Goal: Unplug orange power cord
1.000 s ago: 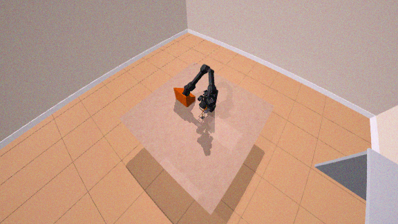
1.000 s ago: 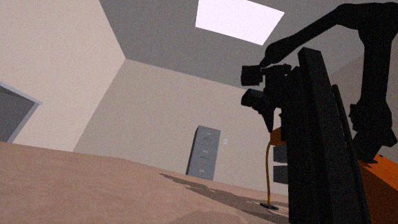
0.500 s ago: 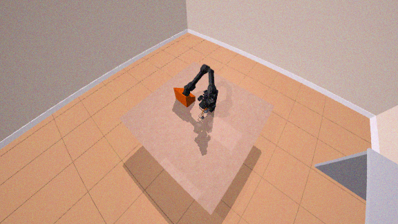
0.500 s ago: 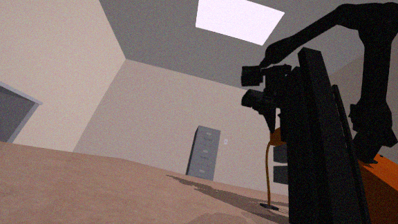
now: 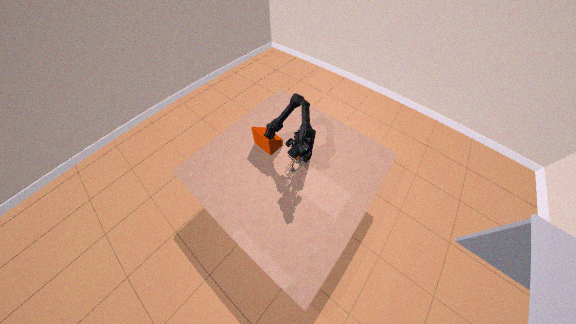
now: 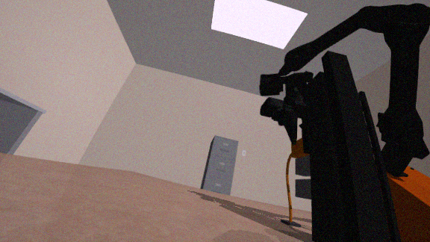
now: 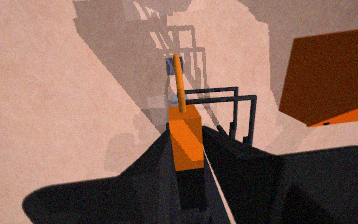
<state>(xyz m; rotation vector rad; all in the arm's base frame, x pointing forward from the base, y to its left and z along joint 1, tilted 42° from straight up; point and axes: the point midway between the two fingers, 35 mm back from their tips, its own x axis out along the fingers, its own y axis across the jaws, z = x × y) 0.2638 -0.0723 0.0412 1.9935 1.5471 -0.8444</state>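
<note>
My gripper tip is 3 cm to the right of the orange plug.
</note>
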